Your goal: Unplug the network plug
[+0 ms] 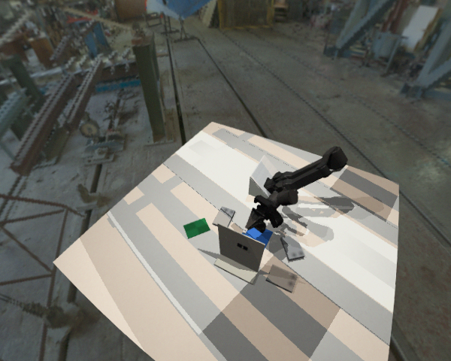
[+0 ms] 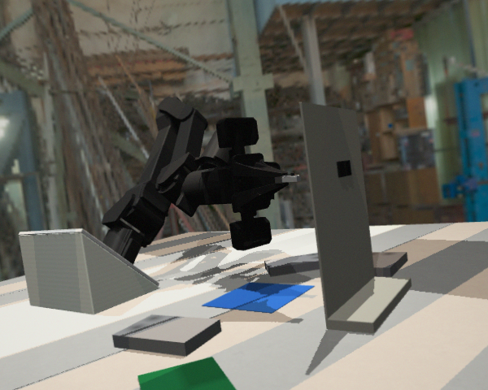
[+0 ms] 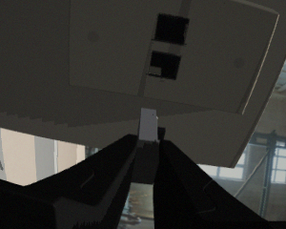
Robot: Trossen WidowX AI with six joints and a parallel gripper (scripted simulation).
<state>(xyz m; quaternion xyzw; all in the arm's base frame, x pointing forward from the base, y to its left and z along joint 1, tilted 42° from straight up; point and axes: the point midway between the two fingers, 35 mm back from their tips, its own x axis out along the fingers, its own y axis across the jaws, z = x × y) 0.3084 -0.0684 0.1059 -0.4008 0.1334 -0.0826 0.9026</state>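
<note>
The blue square lies 8 cm behind my gripper tip, 2 cm to the left of it and 17 cm below it. The rest, counted from my gripper tip: grey upright panel 8 cm ahead, 1 cm to the left, 6 cm below; network plug right at my gripper tip.
</note>
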